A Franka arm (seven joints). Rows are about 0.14 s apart.
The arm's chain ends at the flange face. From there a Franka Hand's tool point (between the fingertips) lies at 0.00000 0.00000 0.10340 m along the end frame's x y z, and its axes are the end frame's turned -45 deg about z.
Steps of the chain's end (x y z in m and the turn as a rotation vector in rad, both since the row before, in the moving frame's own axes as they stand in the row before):
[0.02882, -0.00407, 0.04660, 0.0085, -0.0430, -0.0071]
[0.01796, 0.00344, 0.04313, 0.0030, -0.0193, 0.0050]
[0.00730, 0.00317, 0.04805, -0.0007, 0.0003, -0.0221]
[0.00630, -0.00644, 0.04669, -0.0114, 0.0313, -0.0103]
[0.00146, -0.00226, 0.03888, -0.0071, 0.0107, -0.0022]
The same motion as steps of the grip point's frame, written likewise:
[0.02072, 0.01375, 0.04650, 0.0364, -0.0244, -0.0071]
[0.00908, 0.01350, 0.04311, 0.0158, -0.0115, 0.0050]
[0.00289, 0.00748, 0.04805, -0.0007, -0.0003, -0.0221]
[0.01048, 0.00301, 0.04663, -0.0302, 0.0141, -0.0103]
[0.00290, 0.00074, 0.03887, -0.0126, 0.0025, -0.0022]

